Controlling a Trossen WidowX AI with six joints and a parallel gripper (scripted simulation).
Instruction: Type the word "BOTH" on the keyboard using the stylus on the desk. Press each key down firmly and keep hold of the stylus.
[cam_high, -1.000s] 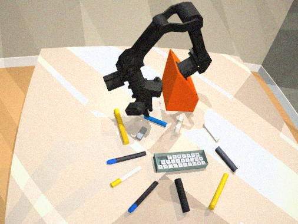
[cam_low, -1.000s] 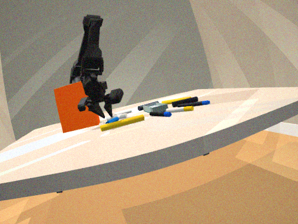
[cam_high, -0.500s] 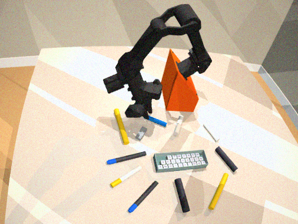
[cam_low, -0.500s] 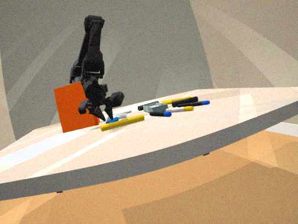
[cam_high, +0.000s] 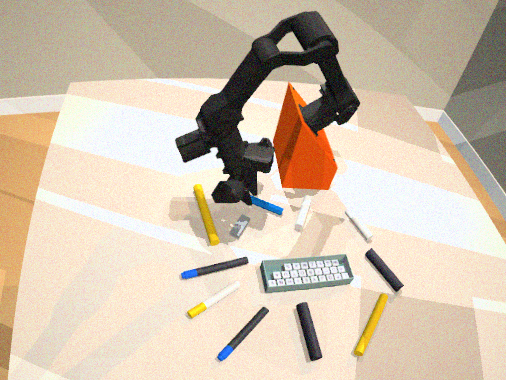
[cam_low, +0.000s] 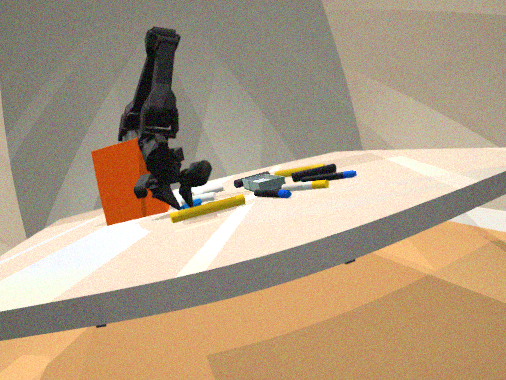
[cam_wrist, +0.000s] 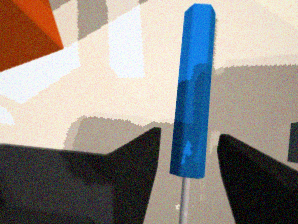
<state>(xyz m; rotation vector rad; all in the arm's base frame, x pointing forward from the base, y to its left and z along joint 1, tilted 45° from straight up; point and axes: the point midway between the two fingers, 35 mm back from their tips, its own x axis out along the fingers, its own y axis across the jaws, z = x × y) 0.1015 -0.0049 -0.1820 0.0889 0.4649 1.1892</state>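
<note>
Right now the grey block is 70 mm ahead of my gripper tip and 40 mm to the right of it. Round my gripper tip: blue stylus: 10 mm to the right; yellow cylinder: 40 mm ahead, 110 mm to the right.
</note>
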